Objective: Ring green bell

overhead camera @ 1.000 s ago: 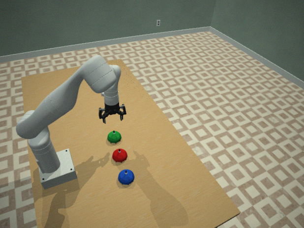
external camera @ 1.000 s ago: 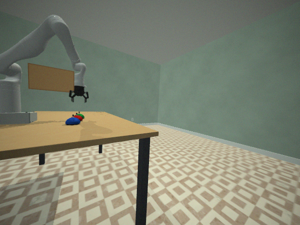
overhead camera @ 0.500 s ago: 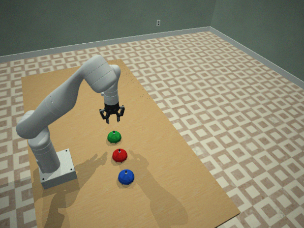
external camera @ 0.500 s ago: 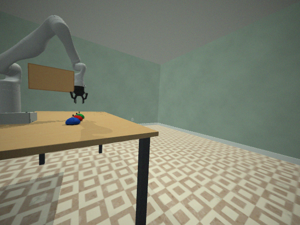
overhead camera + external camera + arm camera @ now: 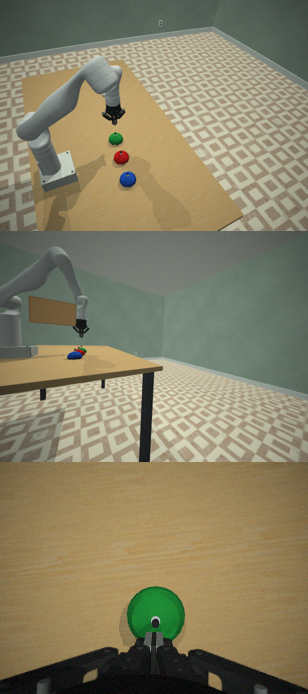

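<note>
Now: hand 11 cm above the green bell. The rest, counted from my hand: red bell (14 cm to the right, 11 cm below, 2 cm behind); blue bell (28 cm to the right, 11 cm below, 5 cm behind).
</note>
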